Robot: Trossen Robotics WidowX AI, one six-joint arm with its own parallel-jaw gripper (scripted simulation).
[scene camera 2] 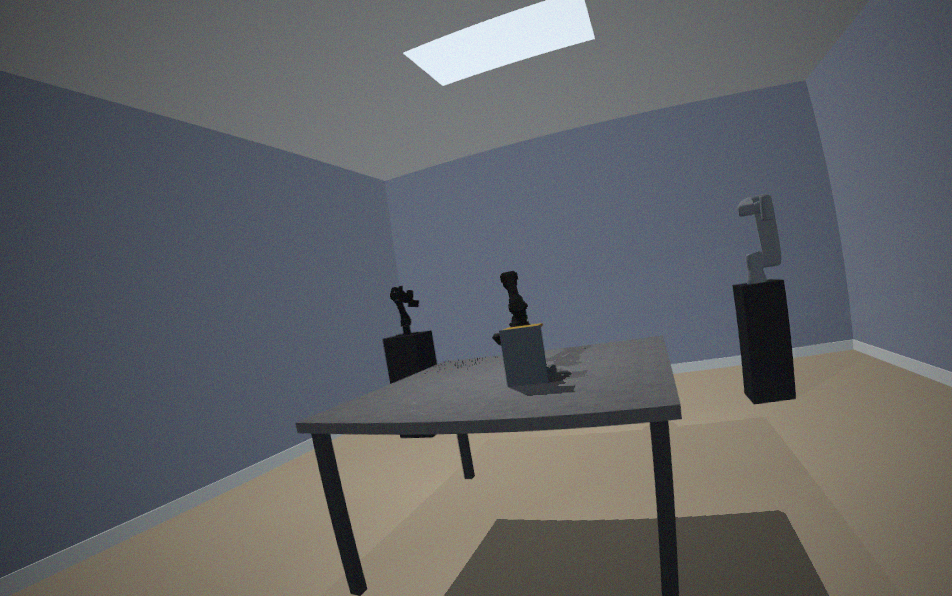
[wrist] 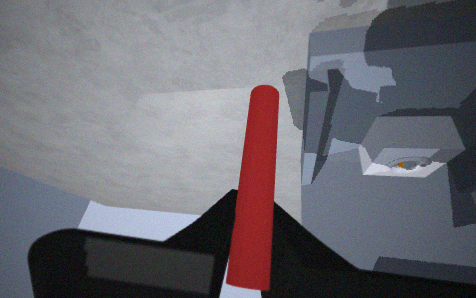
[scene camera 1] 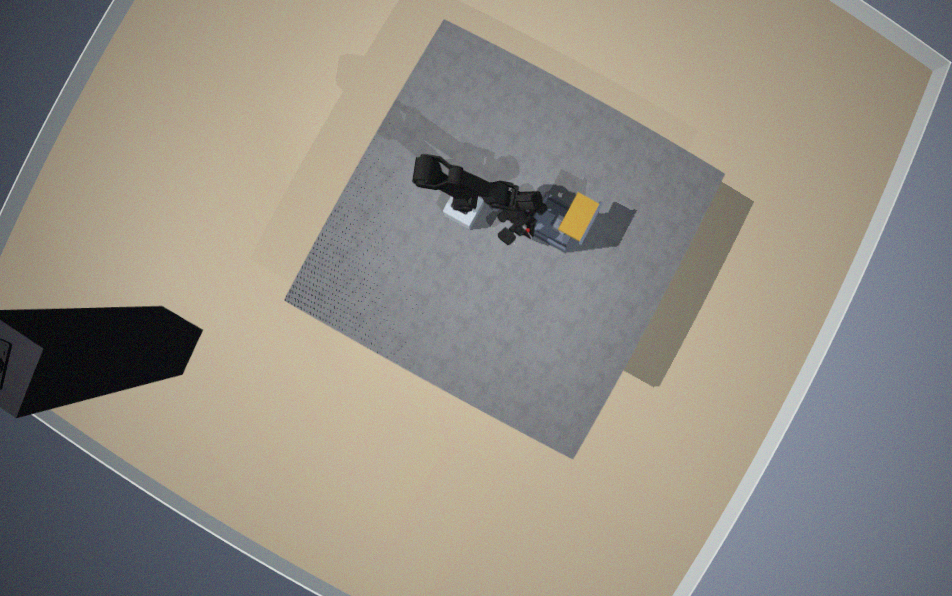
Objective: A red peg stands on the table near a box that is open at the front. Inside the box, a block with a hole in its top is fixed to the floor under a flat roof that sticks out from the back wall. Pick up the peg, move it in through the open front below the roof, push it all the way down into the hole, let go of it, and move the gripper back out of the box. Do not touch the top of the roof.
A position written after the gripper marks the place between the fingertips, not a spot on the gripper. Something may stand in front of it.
Note:
The gripper (scene camera 1: 531, 237) carries a red peg (wrist: 249, 261). Also in view: an orange roof (scene camera 1: 577, 219).
The gripper also shows in the wrist view (wrist: 246, 199).

